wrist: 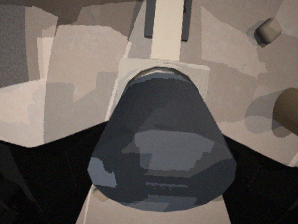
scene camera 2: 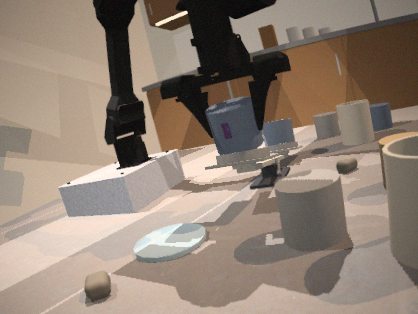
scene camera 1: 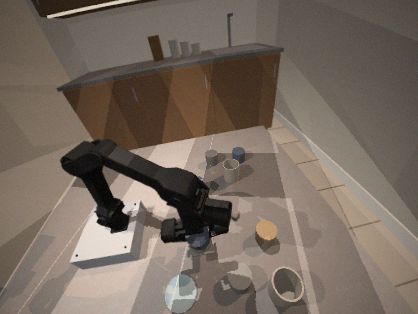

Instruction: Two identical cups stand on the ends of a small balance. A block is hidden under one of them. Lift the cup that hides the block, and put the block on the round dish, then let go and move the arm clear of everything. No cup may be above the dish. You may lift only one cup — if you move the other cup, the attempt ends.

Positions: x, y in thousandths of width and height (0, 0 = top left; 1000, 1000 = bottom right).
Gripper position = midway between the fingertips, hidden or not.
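Observation:
The robot's scene has the gripper (scene camera 2: 566, 425) in it. The wrist view has the gripper (wrist: 539, 587) too, and scene camera 1 likewise has the gripper (scene camera 1: 475, 760). The things visible with it are a balance beam (scene camera 2: 590, 514) and a grey cylinder (scene camera 2: 748, 683).

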